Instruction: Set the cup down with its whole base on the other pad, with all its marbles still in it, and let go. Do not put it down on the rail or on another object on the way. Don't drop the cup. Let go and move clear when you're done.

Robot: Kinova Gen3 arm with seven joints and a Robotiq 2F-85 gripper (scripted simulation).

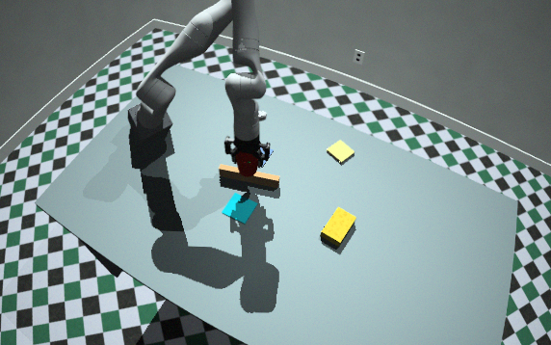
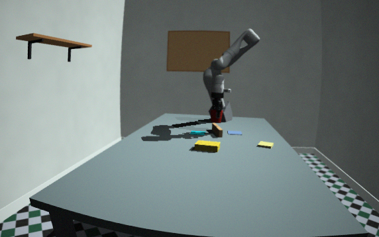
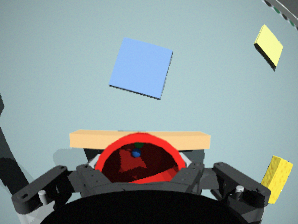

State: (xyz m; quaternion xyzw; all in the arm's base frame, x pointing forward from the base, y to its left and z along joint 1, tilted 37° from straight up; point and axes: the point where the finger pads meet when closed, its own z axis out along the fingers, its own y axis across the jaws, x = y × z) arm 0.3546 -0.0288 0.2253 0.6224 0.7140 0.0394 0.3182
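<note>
Now: the cyan pad 12 cm below my hand and 11 cm to the right of it. Round my hand: wooden rail 10 cm below, 1 cm to the left; red cup 2 cm below; blue marble 3 cm below, 1 cm to the left.
</note>
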